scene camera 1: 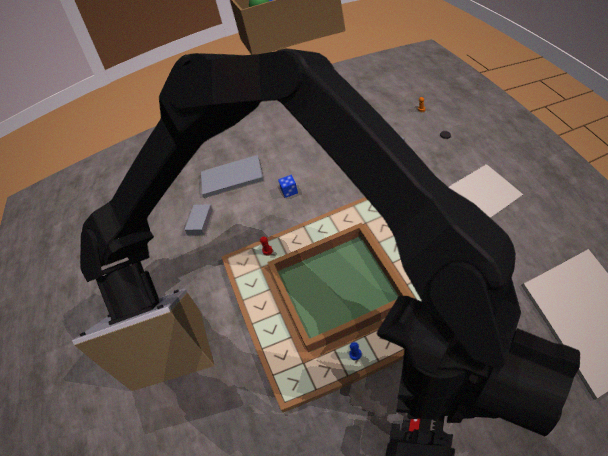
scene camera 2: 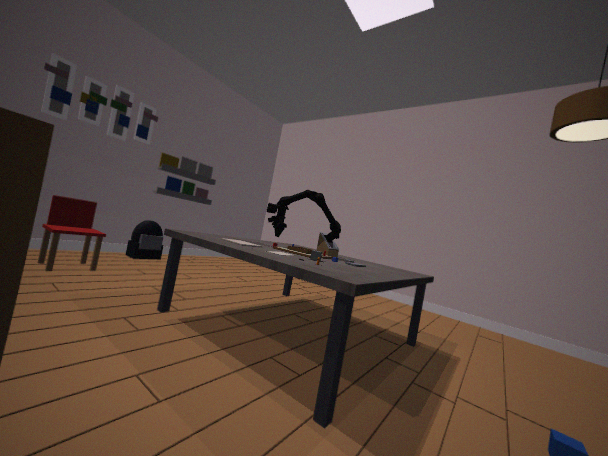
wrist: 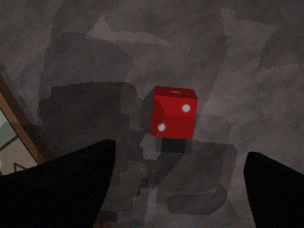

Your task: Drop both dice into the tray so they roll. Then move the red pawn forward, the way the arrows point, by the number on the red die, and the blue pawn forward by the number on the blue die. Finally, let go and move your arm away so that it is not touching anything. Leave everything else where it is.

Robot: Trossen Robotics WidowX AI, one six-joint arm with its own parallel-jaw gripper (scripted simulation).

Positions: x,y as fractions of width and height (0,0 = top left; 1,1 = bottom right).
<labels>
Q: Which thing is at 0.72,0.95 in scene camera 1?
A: The gripper.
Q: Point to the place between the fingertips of the gripper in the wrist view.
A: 0.60,0.69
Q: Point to a green tray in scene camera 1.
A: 0.55,0.63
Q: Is the gripper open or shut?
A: Open.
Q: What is the gripper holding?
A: Nothing.
</labels>
